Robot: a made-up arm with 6 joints.
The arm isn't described. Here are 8 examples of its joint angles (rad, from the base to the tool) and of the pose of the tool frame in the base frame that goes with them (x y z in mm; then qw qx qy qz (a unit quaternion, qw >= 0)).
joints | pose
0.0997 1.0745 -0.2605 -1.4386 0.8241 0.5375 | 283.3 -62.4 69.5 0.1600 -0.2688 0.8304 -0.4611
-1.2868 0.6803 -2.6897 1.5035 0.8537 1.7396 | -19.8 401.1 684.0 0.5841 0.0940 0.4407 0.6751
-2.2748 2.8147 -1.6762 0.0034 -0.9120 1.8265 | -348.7 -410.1 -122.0 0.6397 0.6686 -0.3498 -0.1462
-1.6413 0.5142 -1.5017 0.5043 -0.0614 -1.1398 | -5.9 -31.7 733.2 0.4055 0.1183 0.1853 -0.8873
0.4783 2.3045 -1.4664 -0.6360 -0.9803 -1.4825 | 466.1 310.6 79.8 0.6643 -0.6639 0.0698 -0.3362
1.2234 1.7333 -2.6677 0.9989 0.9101 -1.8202 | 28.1 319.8 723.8 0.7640 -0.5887 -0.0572 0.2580
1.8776 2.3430 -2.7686 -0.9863 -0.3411 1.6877 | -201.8 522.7 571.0 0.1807 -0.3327 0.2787 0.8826
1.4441 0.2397 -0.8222 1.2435 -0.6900 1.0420 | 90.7 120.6 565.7 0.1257 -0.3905 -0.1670 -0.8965
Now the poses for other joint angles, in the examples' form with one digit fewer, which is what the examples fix.
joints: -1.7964 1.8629 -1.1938 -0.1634 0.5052 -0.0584
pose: -114 -454 65 0.099 0.700 0.670 -0.224
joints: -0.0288 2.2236 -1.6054 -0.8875 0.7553 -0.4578
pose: 529 -81 55 0.043 -0.452 0.817 -0.357
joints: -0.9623 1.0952 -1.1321 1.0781 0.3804 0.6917
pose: 266 -310 425 0.579 0.677 0.268 0.367
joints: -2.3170 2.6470 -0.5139 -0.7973 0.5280 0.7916
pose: -12 53 -184 0.327 -0.802 -0.401 -0.299
